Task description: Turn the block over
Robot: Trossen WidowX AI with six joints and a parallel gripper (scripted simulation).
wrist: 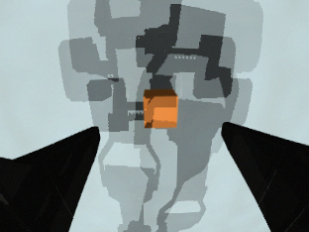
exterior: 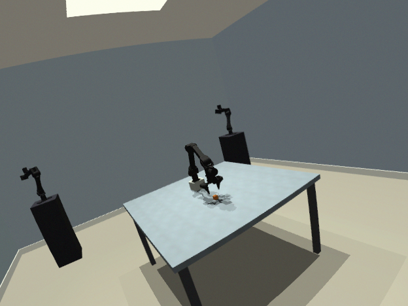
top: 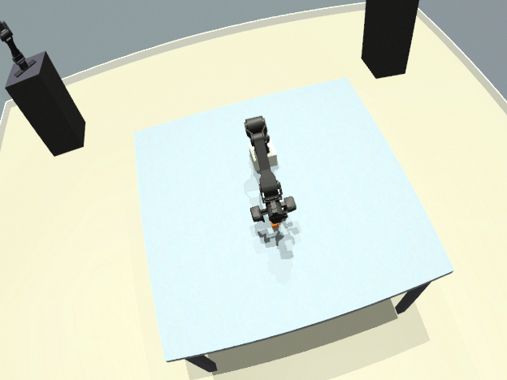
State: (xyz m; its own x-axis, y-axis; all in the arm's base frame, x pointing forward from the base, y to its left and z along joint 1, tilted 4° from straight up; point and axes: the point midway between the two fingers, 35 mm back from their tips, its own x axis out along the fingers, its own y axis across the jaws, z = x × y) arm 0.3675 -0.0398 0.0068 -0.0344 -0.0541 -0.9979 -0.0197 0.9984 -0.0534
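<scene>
The block lies 10 mm behind my gripper tip and 50 mm below it.
</scene>
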